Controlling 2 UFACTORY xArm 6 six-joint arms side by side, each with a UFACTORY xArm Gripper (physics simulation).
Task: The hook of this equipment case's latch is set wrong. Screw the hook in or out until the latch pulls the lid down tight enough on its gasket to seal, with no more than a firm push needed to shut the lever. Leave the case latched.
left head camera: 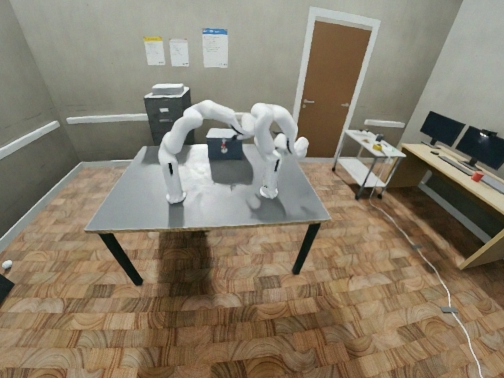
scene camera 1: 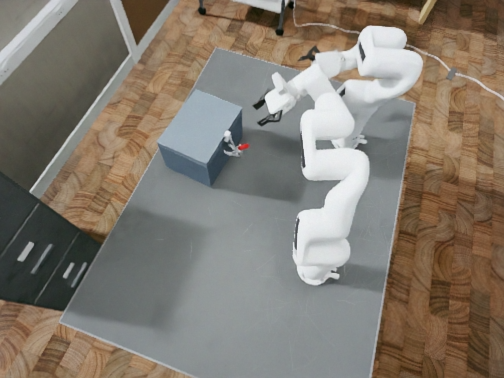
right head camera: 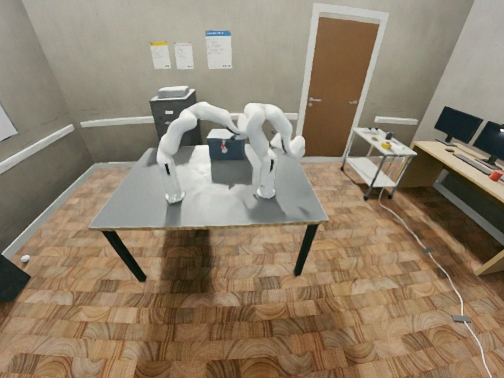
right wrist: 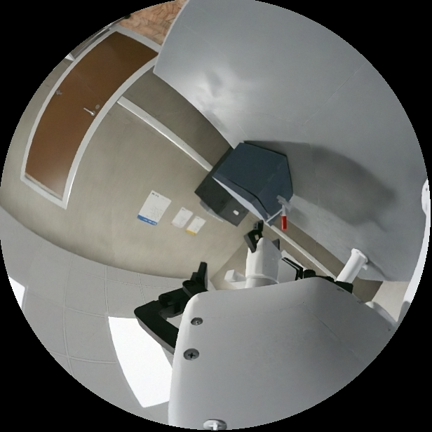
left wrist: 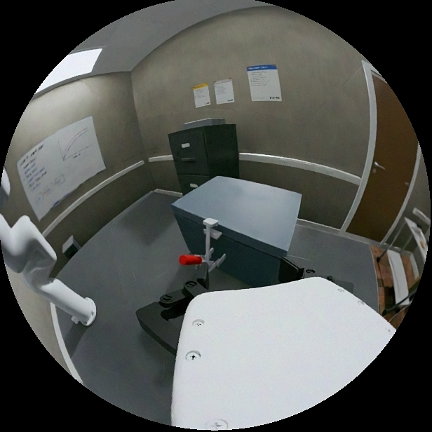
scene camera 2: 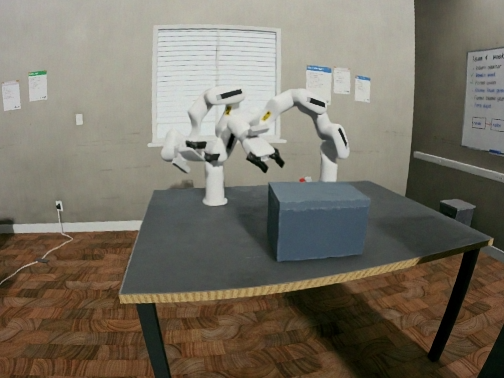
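The blue-grey equipment case stands near the table's far edge in the left head camera, its lid down. On its front is the metal latch. Its red-gripped lever sticks outward from the case. The hook's pale head stands at lid height; whether it touches its catch cannot be told. My left gripper is open and empty, in front of the case, apart from the latch. My right gripper is open and empty, farther from the case.
The grey table carries both arms. The left arm reaches across in front of the right arm, and the two grippers are fairly near each other. A dark filing cabinet stands behind the table. A white cart stands to the right.
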